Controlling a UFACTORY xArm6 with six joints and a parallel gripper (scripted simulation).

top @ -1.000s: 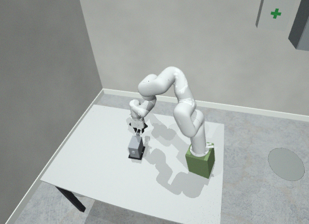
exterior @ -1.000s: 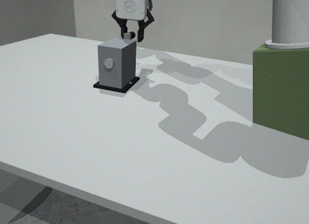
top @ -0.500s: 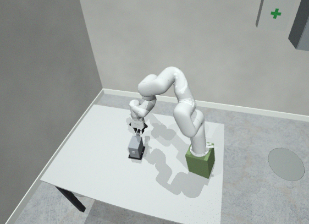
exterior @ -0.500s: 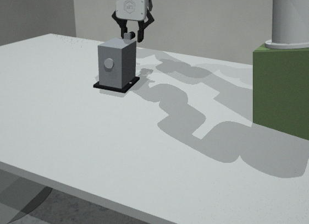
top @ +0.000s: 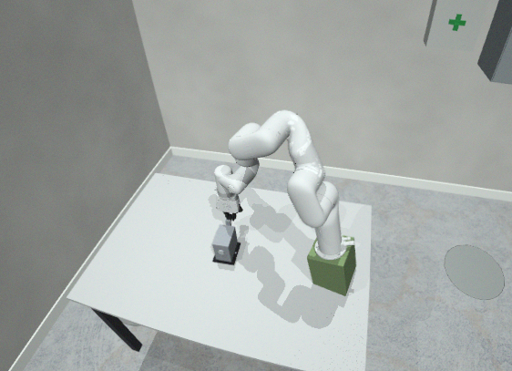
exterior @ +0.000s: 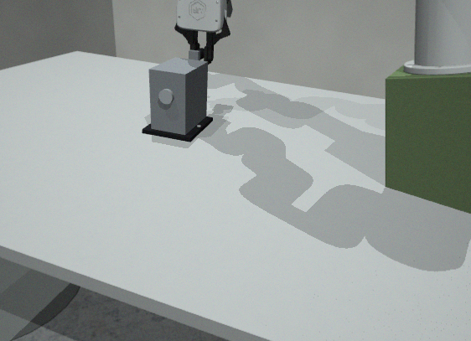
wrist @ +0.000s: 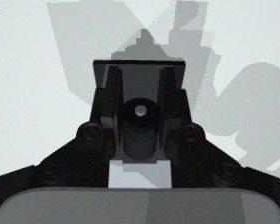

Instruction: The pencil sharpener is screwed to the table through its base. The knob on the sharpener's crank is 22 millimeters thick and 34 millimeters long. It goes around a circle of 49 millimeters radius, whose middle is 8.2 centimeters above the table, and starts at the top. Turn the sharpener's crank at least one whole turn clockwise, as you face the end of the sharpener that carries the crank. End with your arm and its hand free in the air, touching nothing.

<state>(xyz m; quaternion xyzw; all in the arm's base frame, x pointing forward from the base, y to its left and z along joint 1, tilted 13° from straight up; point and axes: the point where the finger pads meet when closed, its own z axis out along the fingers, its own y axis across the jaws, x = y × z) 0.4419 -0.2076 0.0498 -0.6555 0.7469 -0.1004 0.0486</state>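
My hand is 2 cm to the right of the black knob.
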